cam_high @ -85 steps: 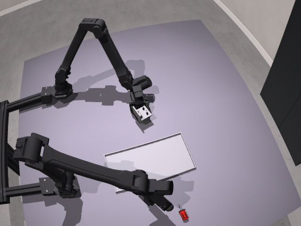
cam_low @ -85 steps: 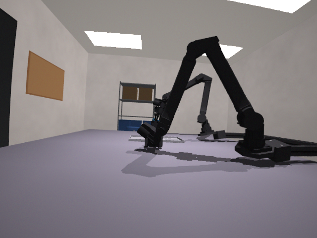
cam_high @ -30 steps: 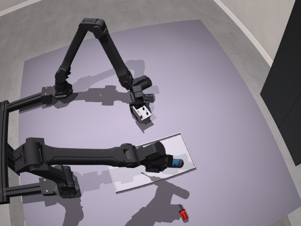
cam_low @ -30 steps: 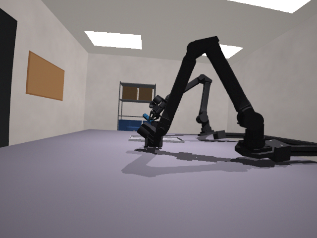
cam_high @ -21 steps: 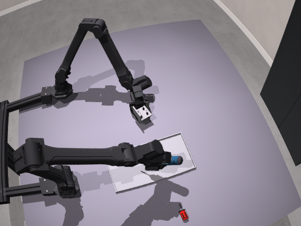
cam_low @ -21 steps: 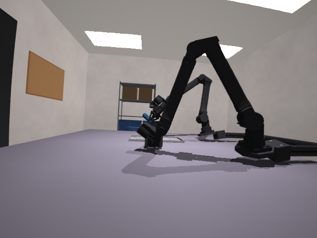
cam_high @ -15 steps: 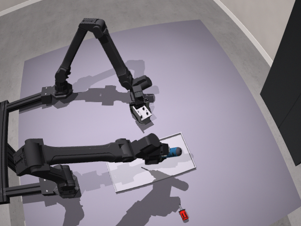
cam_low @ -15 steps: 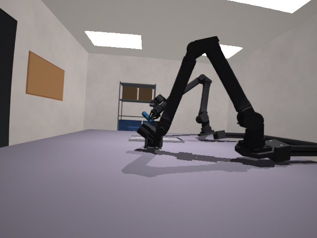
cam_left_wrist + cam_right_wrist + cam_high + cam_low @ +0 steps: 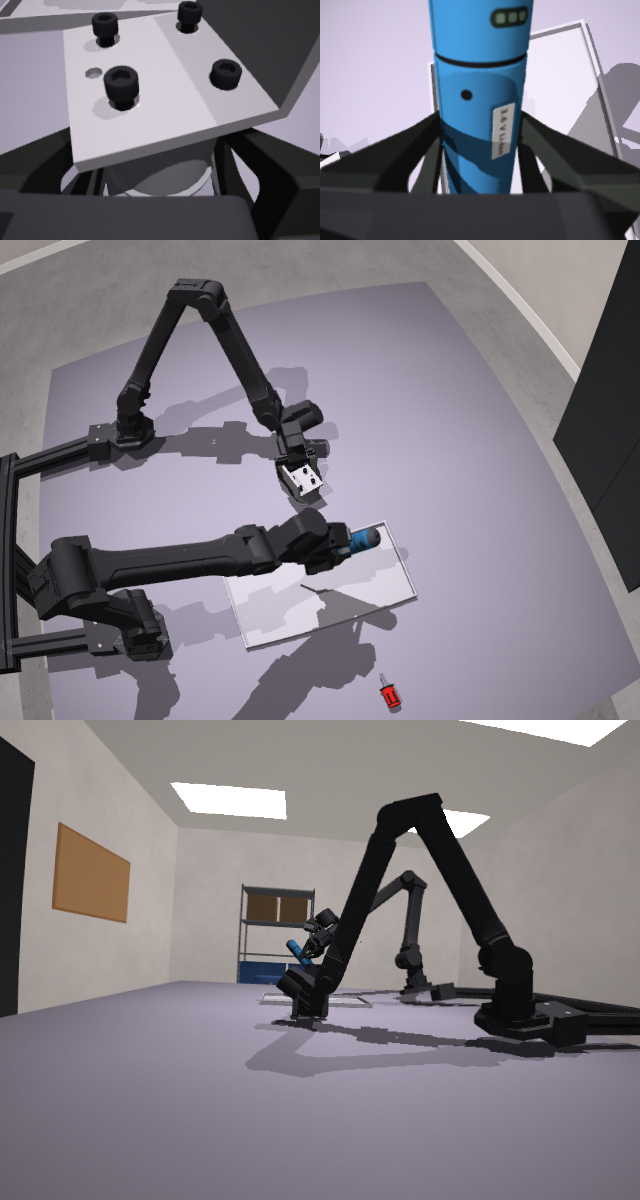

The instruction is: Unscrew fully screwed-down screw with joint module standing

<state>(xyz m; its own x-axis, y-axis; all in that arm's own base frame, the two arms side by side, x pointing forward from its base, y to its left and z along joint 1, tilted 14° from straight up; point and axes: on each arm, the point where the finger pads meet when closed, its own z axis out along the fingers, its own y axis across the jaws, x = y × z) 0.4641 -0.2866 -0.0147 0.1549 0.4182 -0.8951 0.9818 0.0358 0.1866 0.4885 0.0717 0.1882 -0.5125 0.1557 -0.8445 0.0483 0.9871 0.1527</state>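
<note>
Right now the joint module body is 1 cm above my left hand. From my left hand the other things lie so: white tray: 2 cm behind, 26 cm to the right, 2 cm below; then white bracket: 5 cm above; then red hand screwdriver: 8 cm ahead, 57 cm to the right, 1 cm below.
</note>
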